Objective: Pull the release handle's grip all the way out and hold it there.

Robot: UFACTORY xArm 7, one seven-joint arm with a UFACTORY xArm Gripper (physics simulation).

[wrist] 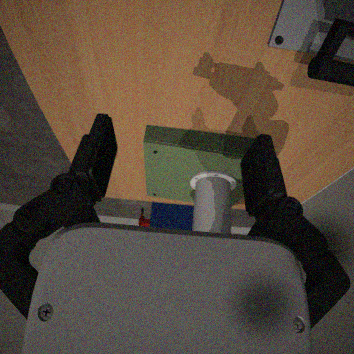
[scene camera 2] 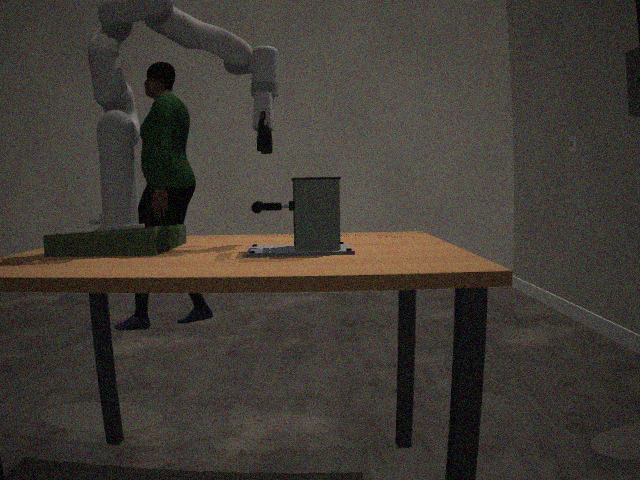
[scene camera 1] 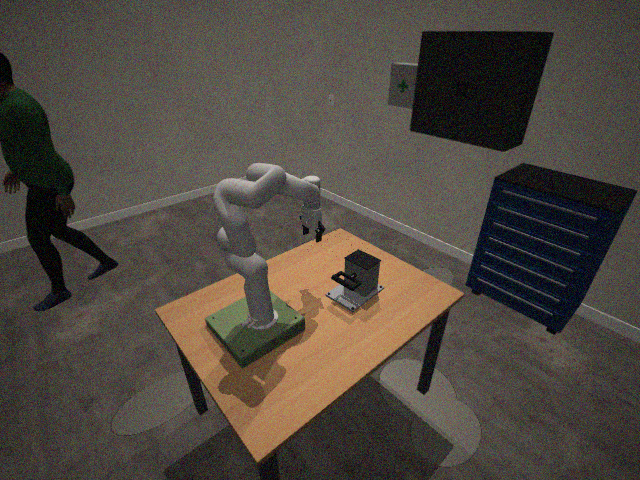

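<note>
The release handle's black loop-shaped grip (scene camera 1: 341, 282) (scene camera 2: 256, 207) (wrist: 332, 74) sticks out level on a short rod from the side of a grey box (scene camera 1: 361, 277) (scene camera 2: 316, 214) with a dark top. The box stands on a grey metal base plate (scene camera 2: 271, 251) (wrist: 295, 25). My gripper (scene camera 1: 312, 235) (scene camera 2: 264, 150) (wrist: 182, 138) points down, open and empty. In scene camera 2 it hangs well above the grip, touching nothing. In the wrist view the grip lies off to the upper right, beyond the right finger and cut by the frame edge.
The arm stands on a green block (scene camera 1: 232, 325) (scene camera 2: 103, 242) (wrist: 172, 170) on the wooden table (scene camera 1: 310, 372) (scene camera 2: 403, 260). A person in green (scene camera 1: 31, 139) (scene camera 2: 168, 139) is on the floor beyond the table. A blue drawer cabinet (scene camera 1: 542, 248) stands by the wall.
</note>
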